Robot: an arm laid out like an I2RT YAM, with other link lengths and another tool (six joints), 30 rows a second.
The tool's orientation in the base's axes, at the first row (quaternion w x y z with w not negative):
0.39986, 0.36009, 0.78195, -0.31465
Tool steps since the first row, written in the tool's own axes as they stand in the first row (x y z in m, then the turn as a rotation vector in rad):
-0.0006, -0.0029, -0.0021, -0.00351, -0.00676, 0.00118
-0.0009, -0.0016, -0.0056, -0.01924, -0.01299, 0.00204
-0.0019, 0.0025, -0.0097, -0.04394, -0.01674, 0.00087
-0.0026, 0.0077, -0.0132, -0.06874, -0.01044, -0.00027
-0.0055, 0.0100, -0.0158, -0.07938, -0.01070, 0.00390
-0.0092, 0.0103, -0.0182, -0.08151, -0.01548, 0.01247
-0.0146, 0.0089, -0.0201, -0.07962, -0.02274, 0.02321
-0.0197, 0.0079, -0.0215, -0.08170, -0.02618, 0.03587
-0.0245, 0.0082, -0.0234, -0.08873, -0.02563, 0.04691
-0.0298, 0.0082, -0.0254, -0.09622, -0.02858, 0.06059
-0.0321, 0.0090, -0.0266, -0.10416, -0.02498, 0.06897
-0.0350, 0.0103, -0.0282, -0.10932, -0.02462, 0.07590
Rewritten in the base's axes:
-0.0029, -0.0001, 0.0021, -0.00356, -0.00568, 0.00380
-0.0032, 0.0032, 0.0038, -0.00167, -0.01463, 0.01806
-0.0010, 0.0083, 0.0058, 0.00520, -0.02345, 0.04043
0.0021, 0.0137, 0.0070, 0.02032, -0.02687, 0.06082
0.0042, 0.0160, 0.0103, 0.02625, -0.03358, 0.06793
0.0050, 0.0169, 0.0145, 0.02667, -0.04352, 0.06659
0.0054, 0.0160, 0.0203, 0.02424, -0.05525, 0.06128
0.0062, 0.0149, 0.0255, 0.02736, -0.06764, 0.05765
0.0077, 0.0151, 0.0305, 0.03517, -0.07814, 0.05820
0.0091, 0.0150, 0.0360, 0.04137, -0.09275, 0.05859
0.0102, 0.0156, 0.0383, 0.05099, -0.09980, 0.06058
0.0119, 0.0167, 0.0413, 0.05622, -0.10662, 0.06156

